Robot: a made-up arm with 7 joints. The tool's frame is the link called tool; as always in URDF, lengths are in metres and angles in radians. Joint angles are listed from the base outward.
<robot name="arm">
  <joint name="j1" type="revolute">
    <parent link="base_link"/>
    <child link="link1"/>
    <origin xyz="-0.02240 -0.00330 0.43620"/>
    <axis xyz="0 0 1"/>
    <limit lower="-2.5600" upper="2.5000"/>
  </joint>
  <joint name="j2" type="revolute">
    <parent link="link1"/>
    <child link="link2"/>
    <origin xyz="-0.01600 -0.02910 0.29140"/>
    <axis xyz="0 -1 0"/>
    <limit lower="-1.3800" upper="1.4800"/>
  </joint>
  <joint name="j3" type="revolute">
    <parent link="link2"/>
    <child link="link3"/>
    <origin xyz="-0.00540 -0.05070 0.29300"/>
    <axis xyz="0 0 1"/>
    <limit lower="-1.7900" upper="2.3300"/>
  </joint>
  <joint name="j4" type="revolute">
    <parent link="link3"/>
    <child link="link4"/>
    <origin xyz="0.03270 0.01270 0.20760"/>
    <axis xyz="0 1 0"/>
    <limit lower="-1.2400" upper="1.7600"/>
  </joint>
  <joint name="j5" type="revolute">
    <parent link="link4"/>
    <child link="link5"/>
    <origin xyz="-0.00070 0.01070 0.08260"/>
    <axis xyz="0 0 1"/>
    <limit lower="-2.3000" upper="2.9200"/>
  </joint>
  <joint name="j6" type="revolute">
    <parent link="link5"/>
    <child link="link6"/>
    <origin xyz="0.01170 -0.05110 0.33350"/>
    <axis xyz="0 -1 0"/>
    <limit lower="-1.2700" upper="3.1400"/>
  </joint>
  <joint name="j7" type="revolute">
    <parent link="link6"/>
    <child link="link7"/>
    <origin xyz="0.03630 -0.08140 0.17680"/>
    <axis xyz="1 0 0"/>
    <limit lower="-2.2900" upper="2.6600"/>
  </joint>
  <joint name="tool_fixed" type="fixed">
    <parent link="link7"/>
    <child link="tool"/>
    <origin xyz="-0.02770 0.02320 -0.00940" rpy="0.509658 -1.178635 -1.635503"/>
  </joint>
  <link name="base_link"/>
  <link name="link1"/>
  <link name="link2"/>
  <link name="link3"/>
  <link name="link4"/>
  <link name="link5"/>
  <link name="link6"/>
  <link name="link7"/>
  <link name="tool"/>
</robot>
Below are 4 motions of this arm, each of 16 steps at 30 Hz.
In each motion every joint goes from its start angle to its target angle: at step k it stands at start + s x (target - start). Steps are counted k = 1, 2, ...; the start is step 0. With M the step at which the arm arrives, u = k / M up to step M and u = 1 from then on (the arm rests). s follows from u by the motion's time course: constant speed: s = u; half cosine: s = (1 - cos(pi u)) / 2; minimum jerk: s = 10 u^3 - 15 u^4 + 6 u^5.
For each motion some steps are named. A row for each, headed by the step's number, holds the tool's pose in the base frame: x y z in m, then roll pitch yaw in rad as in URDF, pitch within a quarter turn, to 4 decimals.
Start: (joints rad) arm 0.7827 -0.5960 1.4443 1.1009 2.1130 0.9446 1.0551
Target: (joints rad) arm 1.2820 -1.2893 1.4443 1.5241 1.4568 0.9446 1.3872
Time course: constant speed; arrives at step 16
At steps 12, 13, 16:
12: -0.2747 0.6281 0.7676 3.0474 0.3257 -2.0633
13: -0.2941 0.6141 0.7380 3.0699 0.3025 -1.9889
16: -0.3501 0.5606 0.6544 3.1193 0.2283 -1.7684

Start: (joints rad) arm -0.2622 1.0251 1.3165 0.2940 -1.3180 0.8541 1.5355
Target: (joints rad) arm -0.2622 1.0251 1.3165 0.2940 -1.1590 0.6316 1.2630
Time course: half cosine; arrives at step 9
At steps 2, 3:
2: -0.9815 0.2499 1.1975 2.1795 -0.2074 -1.7338
3: -0.9810 0.2491 1.2057 2.1521 -0.2091 -1.7565

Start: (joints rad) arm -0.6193 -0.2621 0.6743 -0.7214 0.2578 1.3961 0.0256
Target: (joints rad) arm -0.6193 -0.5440 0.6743 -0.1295 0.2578 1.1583 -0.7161
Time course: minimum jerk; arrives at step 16
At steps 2, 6, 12, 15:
2: -0.2633 -0.3175 1.5215 2.1261 0.3574 -2.4597
6: -0.1531 -0.3608 1.5707 1.9114 0.1408 -2.6682
12: 0.1574 -0.4659 1.5830 1.7531 -0.5472 -2.9626
15: 0.2101 -0.4814 1.5695 1.7716 -0.6651 -3.0040

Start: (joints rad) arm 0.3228 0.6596 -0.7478 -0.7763 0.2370 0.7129 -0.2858
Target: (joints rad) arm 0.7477 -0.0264 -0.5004 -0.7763 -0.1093 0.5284 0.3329
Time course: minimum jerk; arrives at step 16
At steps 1, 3, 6, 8, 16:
1: -0.8362 -0.1632 1.1750 1.8471 0.4899 2.9135
3: -0.8203 -0.1766 1.1990 1.8680 0.4618 2.9751
6: -0.7313 -0.2301 1.3105 1.9322 0.3137 -3.0278
8: -0.6267 -0.2613 1.4115 1.9391 0.1590 -2.7721
16: -0.3618 -0.2389 1.5900 1.7793 -0.1504 -2.2252

